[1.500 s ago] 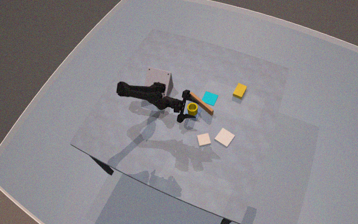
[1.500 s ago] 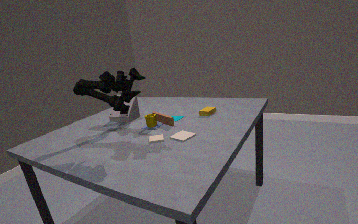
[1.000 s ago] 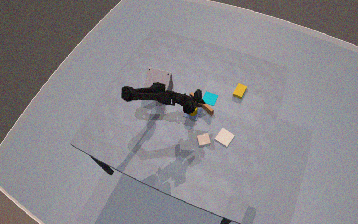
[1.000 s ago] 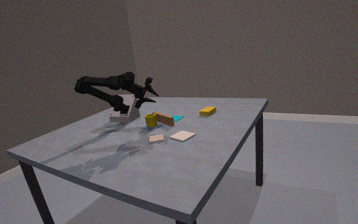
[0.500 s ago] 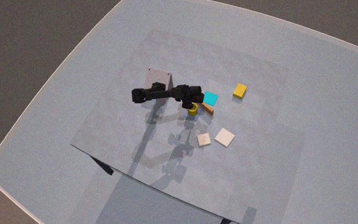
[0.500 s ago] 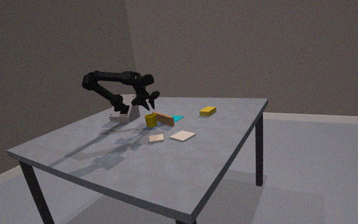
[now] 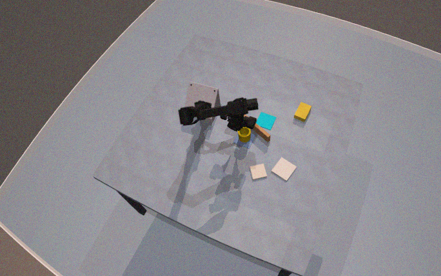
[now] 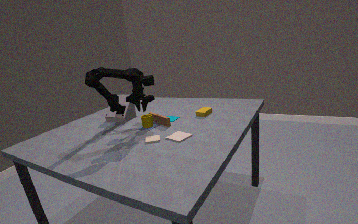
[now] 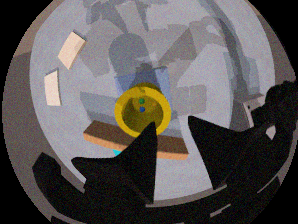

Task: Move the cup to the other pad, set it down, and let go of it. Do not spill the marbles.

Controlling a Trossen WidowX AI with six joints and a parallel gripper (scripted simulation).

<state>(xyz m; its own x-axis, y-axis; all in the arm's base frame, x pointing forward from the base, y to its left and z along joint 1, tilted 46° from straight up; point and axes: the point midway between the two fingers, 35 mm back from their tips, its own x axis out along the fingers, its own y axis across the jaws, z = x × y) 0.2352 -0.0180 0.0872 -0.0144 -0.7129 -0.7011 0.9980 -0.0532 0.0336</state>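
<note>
Right now the yellow cup is 60 mm below my gripper tip and 30 mm ahead of it. From my gripper tip the other things lie so: blue marble: 80 mm below, 40 mm ahead, 10 mm to the left; then wooden bar: 80 mm below, 70 mm to the left, 70 mm ahead; then pale blue pad: 100 mm below, 30 mm ahead, 10 mm to the right.
</note>
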